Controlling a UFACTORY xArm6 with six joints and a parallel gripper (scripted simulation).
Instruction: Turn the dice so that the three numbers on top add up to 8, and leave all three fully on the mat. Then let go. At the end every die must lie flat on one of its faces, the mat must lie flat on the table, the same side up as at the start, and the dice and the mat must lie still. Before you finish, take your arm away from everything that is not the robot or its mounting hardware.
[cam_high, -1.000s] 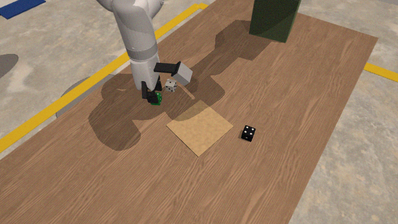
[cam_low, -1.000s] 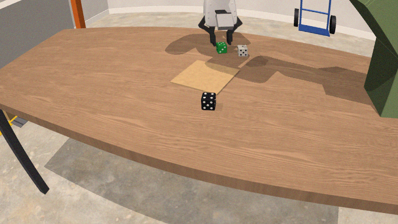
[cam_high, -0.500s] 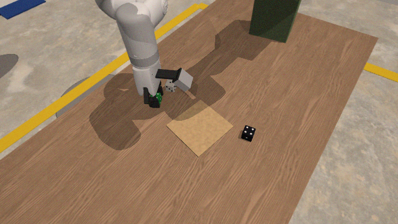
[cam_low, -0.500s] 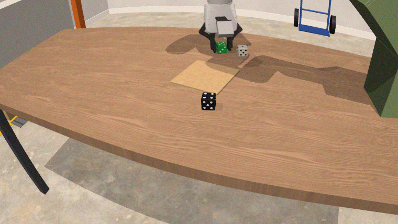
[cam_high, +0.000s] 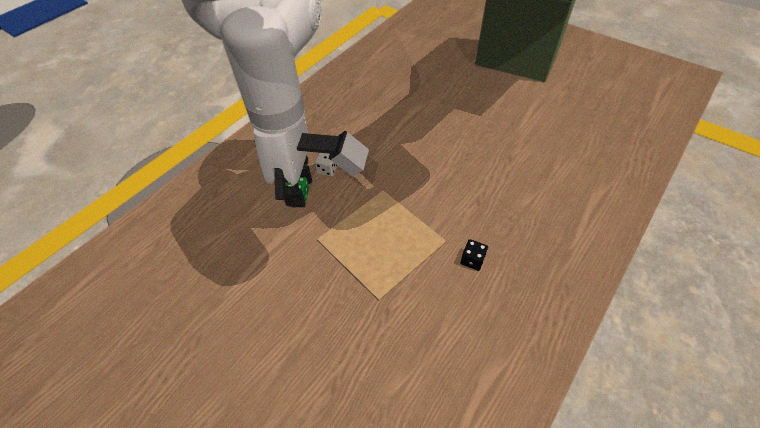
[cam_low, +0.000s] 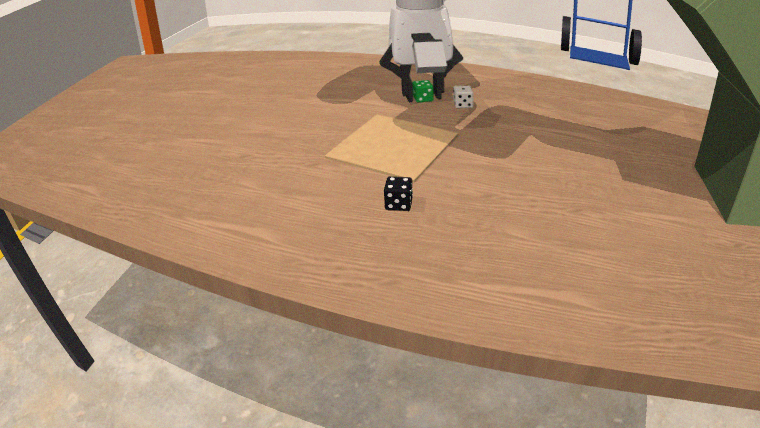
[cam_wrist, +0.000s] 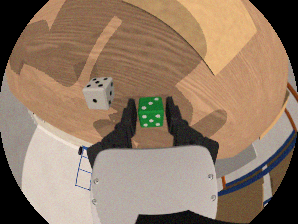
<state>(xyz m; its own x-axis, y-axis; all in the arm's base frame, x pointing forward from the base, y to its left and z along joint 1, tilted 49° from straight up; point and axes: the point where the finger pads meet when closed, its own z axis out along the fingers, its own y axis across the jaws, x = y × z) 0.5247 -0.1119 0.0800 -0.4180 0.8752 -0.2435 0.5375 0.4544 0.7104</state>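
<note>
My gripper is now 10 mm above the green die. Also, from my hand: tan mat: 30 mm behind, 160 mm to the left, 20 mm below; white die: 70 mm behind, 10 mm to the right, 10 mm below; black die: 100 mm behind, 290 mm to the left, 10 mm below.
</note>
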